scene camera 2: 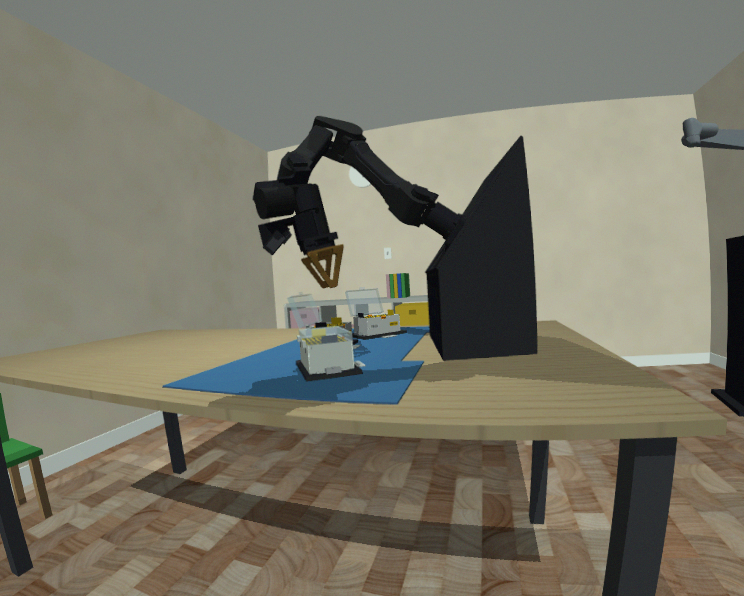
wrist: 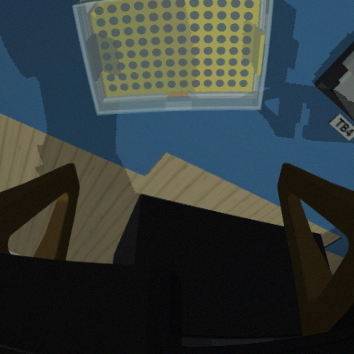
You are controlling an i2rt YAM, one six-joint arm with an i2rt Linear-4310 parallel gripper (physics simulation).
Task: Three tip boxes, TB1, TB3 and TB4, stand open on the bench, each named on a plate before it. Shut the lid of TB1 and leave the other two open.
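Seen in the pictures: gripper, fingertip midpoint: [scene camera 2: 329, 287] [wrist: 177, 174]; arm's base, link origin: [scene camera 2: 457, 229].
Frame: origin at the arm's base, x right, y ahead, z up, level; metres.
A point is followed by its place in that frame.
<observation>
The nearest white tip box [scene camera 2: 327, 358] {y 0.168, x -0.307, z -0.245 m} [wrist: 172, 55] {y 0.208, x -0.263, z -0.200 m} holds a yellow rack; its clear lid [scene camera 2: 341, 334] {y 0.148, x -0.285, z -0.203 m} [wrist: 137, 106] {y 0.162, x -0.253, z -0.200 m} looks down over the rack. Its name plate cannot be read in either view. A middle box [scene camera 2: 337, 322] {y 0.352, x -0.010, z -0.217 m} is partly hidden behind it, with a clear lid [scene camera 2: 302, 310] {y 0.410, x -0.087, z -0.175 m} tipped up. The back box [scene camera 2: 377, 324] {y 0.295, x 0.117, z -0.240 m} has its lid [scene camera 2: 364, 301] {y 0.384, x 0.197, z -0.173 m} standing up. In the wrist view, the TB4 plate [wrist: 344, 127] {y 0.276, x -0.046, z -0.276 m} lies before a box [wrist: 347, 82] {y 0.302, x -0.115, z -0.261 m} cut off at the right edge. My gripper [scene camera 2: 329, 286] {y 0.197, x -0.247, z -0.116 m} [wrist: 177, 174] {y 0.197, x -0.247, z -0.116 m} is open and empty, above the nearest box and apart from it.
The boxes stand on a blue mat [scene camera 2: 229, 379] {y 0.337, x -0.402, z -0.278 m} [wrist: 215, 142] {y 0.143, x -0.132, z -0.278 m} on the wooden bench [scene camera 2: 558, 400] {y -0.219, x -0.331, z -0.281 m}. The tall black robot stand [scene camera 2: 490, 298] {y -0.085, x -0.087, z -0.159 m} is right of the boxes in the scene view. Coloured books [scene camera 2: 398, 285] and a yellow bin [scene camera 2: 412, 314] are in the background.
</observation>
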